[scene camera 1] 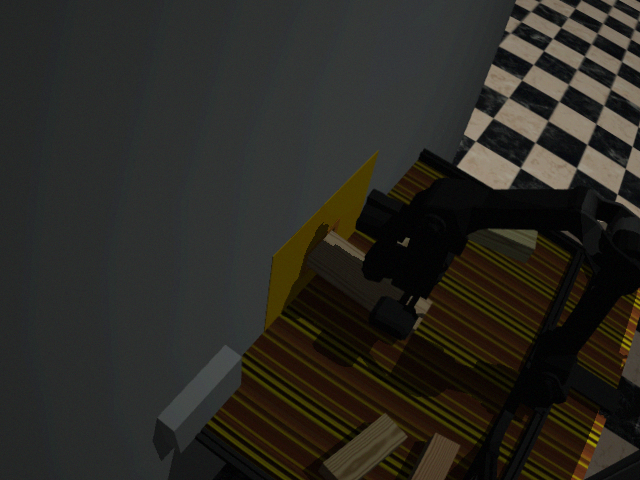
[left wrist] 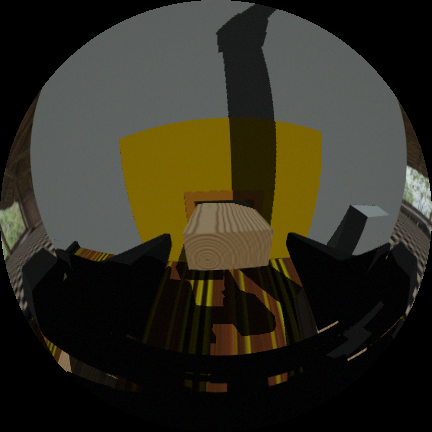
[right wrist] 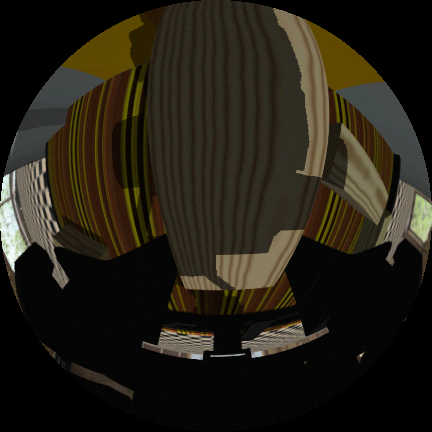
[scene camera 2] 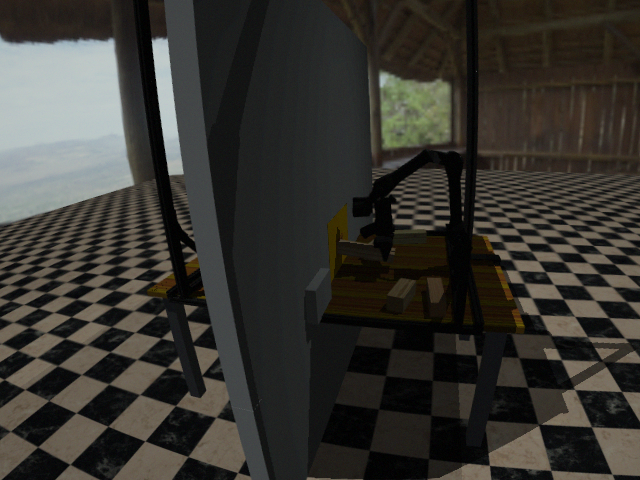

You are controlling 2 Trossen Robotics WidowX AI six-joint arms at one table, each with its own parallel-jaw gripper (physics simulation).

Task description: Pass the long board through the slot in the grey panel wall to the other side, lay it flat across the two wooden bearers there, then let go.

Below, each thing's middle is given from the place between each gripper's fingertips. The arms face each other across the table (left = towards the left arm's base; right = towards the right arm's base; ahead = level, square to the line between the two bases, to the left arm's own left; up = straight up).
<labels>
Now: the slot [left wrist: 254, 197] 10 mm behind my right hand, 190 mm to the left of it and 40 mm above it. Round my right hand: grey block [scene camera 1: 199, 401] 320 mm behind, 200 mm to the left.
Right now the slot is 11 cm to the right of my left hand and 2 cm below it. Round my left hand: grey block 30 cm behind, 10 cm to the right, 6 cm below.
</labels>
